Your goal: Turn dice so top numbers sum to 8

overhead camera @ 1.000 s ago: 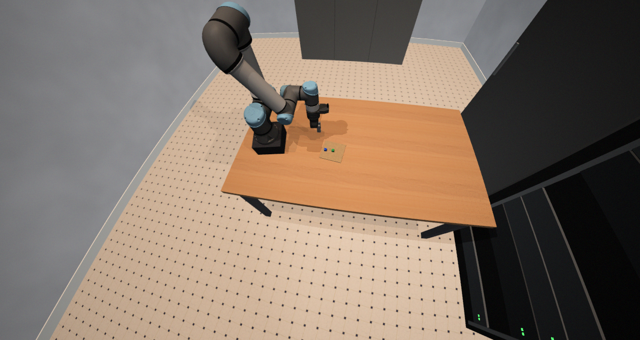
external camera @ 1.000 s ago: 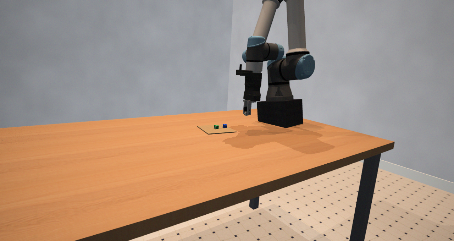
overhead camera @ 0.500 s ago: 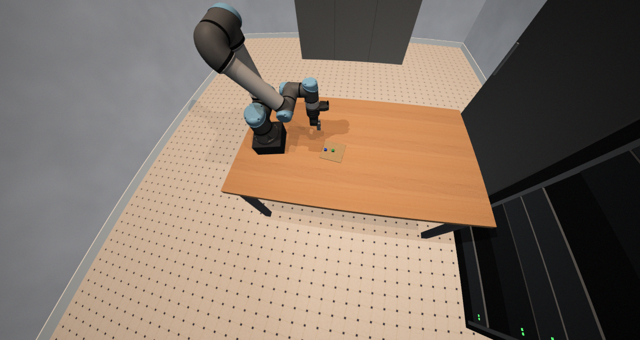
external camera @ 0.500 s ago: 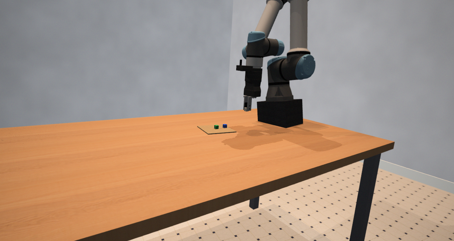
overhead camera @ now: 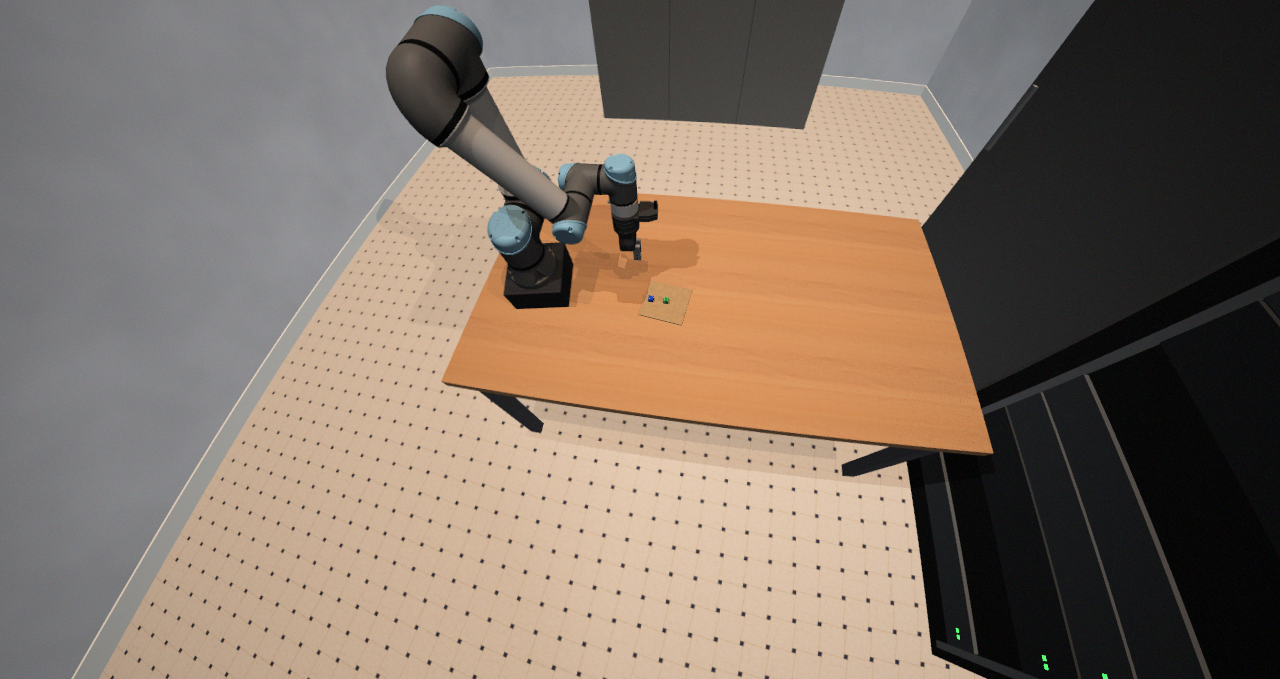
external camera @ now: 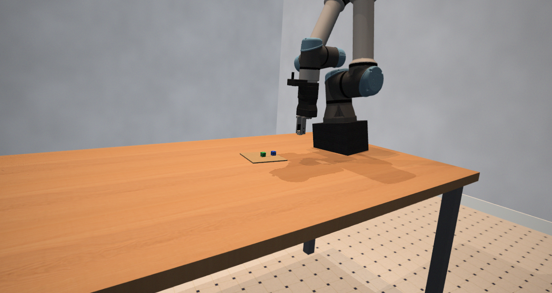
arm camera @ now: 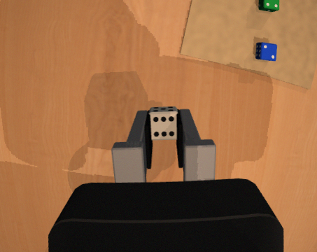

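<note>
Right now the green die is 110 mm below my hand, 110 mm ahead of it and 90 mm to the right of it. Also, from my hand: white die: 10 mm below; mat: 120 mm below, 110 mm ahead, 90 mm to the right; blue die: 110 mm below, 90 mm to the right, 60 mm ahead.
</note>
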